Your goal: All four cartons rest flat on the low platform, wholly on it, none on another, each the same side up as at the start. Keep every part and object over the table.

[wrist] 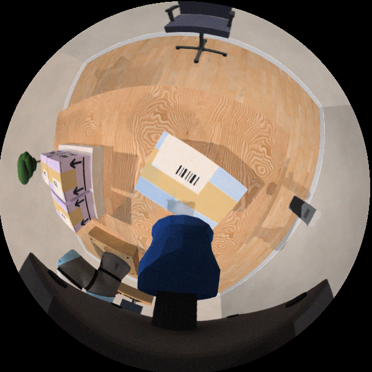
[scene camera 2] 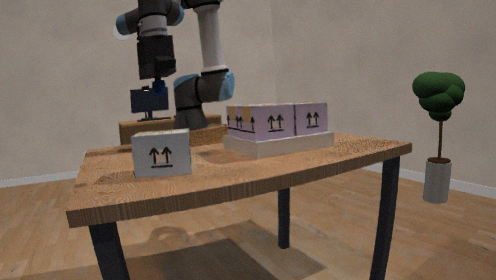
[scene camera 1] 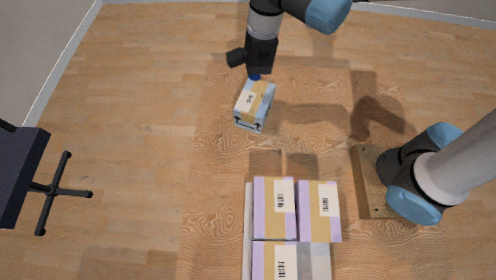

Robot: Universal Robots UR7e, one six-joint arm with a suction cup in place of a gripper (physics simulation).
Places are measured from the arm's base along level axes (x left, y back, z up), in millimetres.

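Where they show: hand, tool point: [scene camera 2: 159, 93] [scene camera 1: 254, 76]; arm's base, link origin: [scene camera 2: 191, 128] [scene camera 1: 397, 171].
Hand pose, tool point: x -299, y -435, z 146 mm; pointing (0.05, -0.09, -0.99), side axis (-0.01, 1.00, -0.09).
Observation:
Things, the pixels of their top centre, and the offset from my tool point.
- pale blue carton, top centre: [scene camera 2: 160, 132] [scene camera 1: 255, 96] dx -1, dy +7, dz -100 mm
- low pale platform, top centre: [scene camera 1: 286, 240] [scene camera 2: 278, 133] dx +442, dy +39, dz -157 mm
A pale blue carton [scene camera 1: 263, 106] [scene camera 2: 161, 165] [wrist: 230, 187] stands on the table, apart from the platform, turned at an angle, arrows up. Three lilac cartons with tan tape and labels rest side by side on the low pale platform [scene camera 1: 320, 265] [scene camera 2: 295, 144] [wrist: 98, 175]: one [scene camera 1: 265, 210] [scene camera 2: 276, 131], one beside it [scene camera 1: 314, 230], and one [scene camera 1: 262, 260] partly cut off in scene camera 1. A grey stretch of platform shows beside the third. My gripper [scene camera 1: 254, 77] [scene camera 2: 159, 87] [wrist: 179, 250], a blue suction cup, is open and holds nothing. It hangs above the blue carton's far edge, with a gap below.
The arm's base stands on a wooden block [scene camera 1: 367, 200] [wrist: 112, 240] beside the table's platform side. An office chair [scene camera 1: 20, 170] [wrist: 200, 22] stands on the floor beyond the table. A potted plant [scene camera 2: 439, 95] [wrist: 26, 167] stands on the floor beyond the platform end.

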